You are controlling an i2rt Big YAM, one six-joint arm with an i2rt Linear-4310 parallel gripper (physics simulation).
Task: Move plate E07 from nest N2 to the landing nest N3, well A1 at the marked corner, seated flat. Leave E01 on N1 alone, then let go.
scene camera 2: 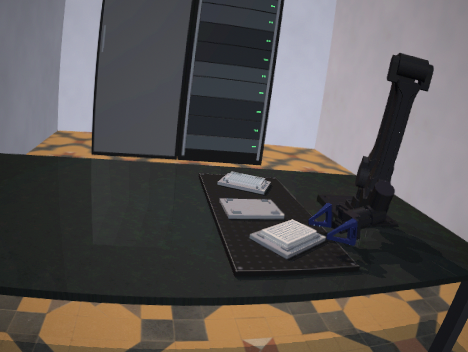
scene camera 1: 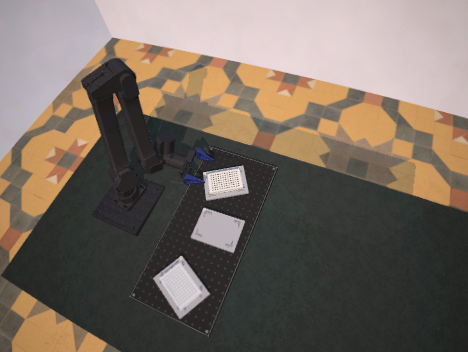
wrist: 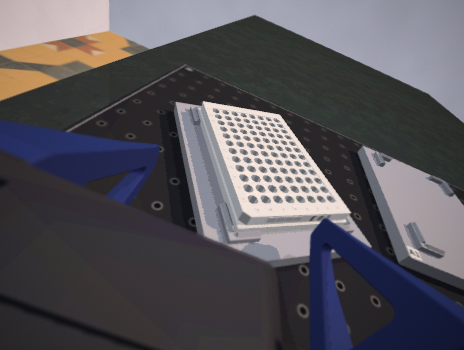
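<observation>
A cream 96-well plate (scene camera 1: pixel 225 180) (scene camera 2: pixel 290 232) (wrist: pixel 270 160) rests on a grey nest (scene camera 1: pixel 245 186) (wrist: pixel 305 245). An empty grey nest (scene camera 1: pixel 218 230) (scene camera 2: pixel 252 207) (wrist: pixel 420 200) with corner brackets lies in the middle of the row; a small A1 mark shows at its near corner in the wrist view. A paler plate (scene camera 1: pixel 181 286) (scene camera 2: pixel 245 181) sits on the nest at the far end from the gripper. The plate and nest numbers cannot be read. My gripper (scene camera 1: pixel 209 170) (scene camera 2: pixel 318 230) (wrist: pixel 240 192) is open and empty, its fingertips pointing at the cream plate from the robot's side, with no plate between them.
The nests stand on a black perforated board (scene camera 1: pixel 172 240) (scene camera 2: pixel 340 257) (wrist: pixel 150 90) on a dark green table (scene camera 1: pixel 325 260) (scene camera 2: pixel 125 225). The arm's base (scene camera 1: pixel 150 205) stands beside the board. A server rack (scene camera 2: pixel 272 100) and a grey cabinet (scene camera 2: pixel 140 75) stand behind the table.
</observation>
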